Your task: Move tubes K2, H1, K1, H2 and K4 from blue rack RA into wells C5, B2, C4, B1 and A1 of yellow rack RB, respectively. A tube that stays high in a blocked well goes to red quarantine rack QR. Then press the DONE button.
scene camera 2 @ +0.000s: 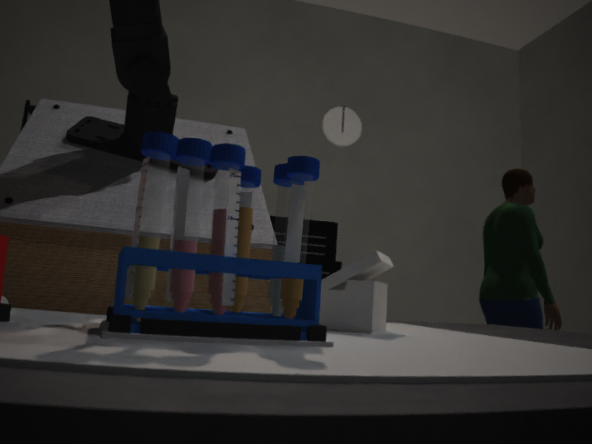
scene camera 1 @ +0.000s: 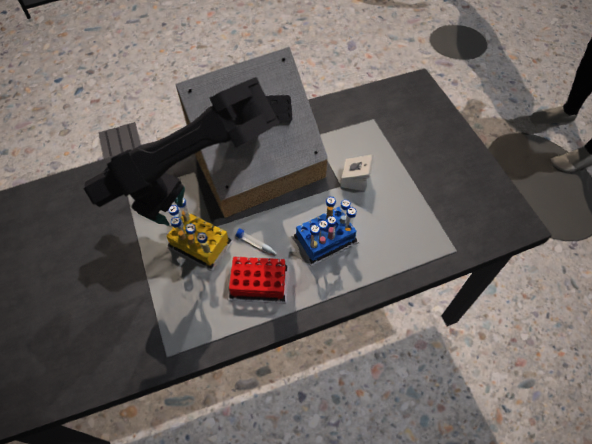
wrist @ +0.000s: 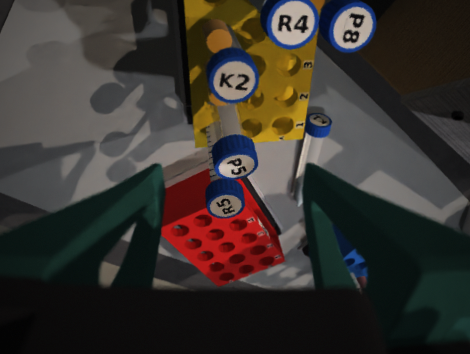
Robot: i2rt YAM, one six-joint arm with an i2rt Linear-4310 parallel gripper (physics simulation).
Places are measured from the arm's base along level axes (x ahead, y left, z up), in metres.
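Pixels of known places: gripper, fingertip midpoint: (scene camera 1: 173, 214) (wrist: 233, 178).
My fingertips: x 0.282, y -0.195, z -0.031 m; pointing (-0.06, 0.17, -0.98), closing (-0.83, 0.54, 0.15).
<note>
For each thing: its middle in the pictures, then the offset to it from my fingertips. "pt": a spot on its surface instead. Level surfaces: height alone.
- yellow rack RB at the middle of its body: (wrist: 246, 53) (scene camera 1: 198, 238) dx -0.018, dy +0.029, dz -0.149 m
- blue-capped tube at the middle of its body: (wrist: 307, 167) (scene camera 1: 257, 243) dx -0.003, dy +0.181, dz -0.168 m
- Blue rack RA at the middle of its body: (scene camera 2: 211, 294) (wrist: 366, 254) (scene camera 1: 325, 234) dx -0.005, dy +0.359, dz -0.149 m
- red rack QR at the middle of its body: (wrist: 223, 228) (scene camera 1: 258, 278) dx +0.105, dy +0.180, dz -0.149 m
- white DONE button box at the middle of its body: (scene camera 2: 351, 290) (scene camera 1: 357, 171) dx -0.192, dy +0.467, dz -0.137 m
- P8 at a spot on its surface: (wrist: 350, 26) pt dx -0.070, dy +0.000, dz -0.049 m
- P5 at the middle of its body: (wrist: 220, 91) (scene camera 1: 190, 238) dx +0.005, dy +0.020, dz -0.103 m
- R5 at a spot on its surface: (wrist: 225, 199) pt dx +0.032, dy +0.052, dz -0.049 m
- grey mat at its surface level: dz -0.177 m
- dark table at its surface level: dz -0.180 m
My gripper (scene camera 1: 171, 205) (wrist: 233, 178) is open and empty above the yellow rack RB (scene camera 1: 215, 250) (wrist: 270, 112). In the wrist view, tube K2 (wrist: 232, 79) stands in the rack's left column; its exact well is hard to tell. A blue-capped tube (scene camera 1: 256, 241) (wrist: 310, 155) lies on the mat between the yellow and blue racks; its label is only partly readable. Blue rack RA (scene camera 1: 327, 248) (scene camera 2: 220, 265) holds several blue-capped tubes, their labels too small to read. The red rack QR (scene camera 1: 257, 291) (wrist: 185, 205) holds no tubes. The white DONE button box (scene camera 1: 355, 179) (scene camera 2: 355, 305) stands behind the blue rack.
Tubes R4 (wrist: 292, 22), P8 (wrist: 350, 26), P5 (wrist: 235, 157) and R5 (wrist: 225, 199) stand tall around K2 in the yellow rack. The arm's sloped base block (scene camera 1: 275, 165) (scene camera 2: 200, 230) stands behind the racks. The grey mat (scene camera 1: 420, 225) lies on a dark table (scene camera 1: 400, 110).
</note>
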